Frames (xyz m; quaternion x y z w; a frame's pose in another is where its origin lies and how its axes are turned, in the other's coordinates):
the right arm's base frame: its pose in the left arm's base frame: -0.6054 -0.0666 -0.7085 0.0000 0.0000 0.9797 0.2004
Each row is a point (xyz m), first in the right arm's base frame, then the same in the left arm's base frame.
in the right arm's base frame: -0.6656 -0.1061 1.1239
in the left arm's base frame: 0.0484 -0.2304 0.4154
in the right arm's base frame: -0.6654 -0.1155 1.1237
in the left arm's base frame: 0.0519 -0.2217 0.4152
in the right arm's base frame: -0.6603 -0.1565 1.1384
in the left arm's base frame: 0.0633 -0.1820 0.4299
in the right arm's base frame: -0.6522 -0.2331 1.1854
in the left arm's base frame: 0.0859 -0.1083 0.4769
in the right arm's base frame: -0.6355 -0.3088 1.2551
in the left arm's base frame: 0.1003 -0.0321 0.5466
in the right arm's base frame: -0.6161 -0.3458 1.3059
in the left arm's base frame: 0.0970 0.0095 0.5974
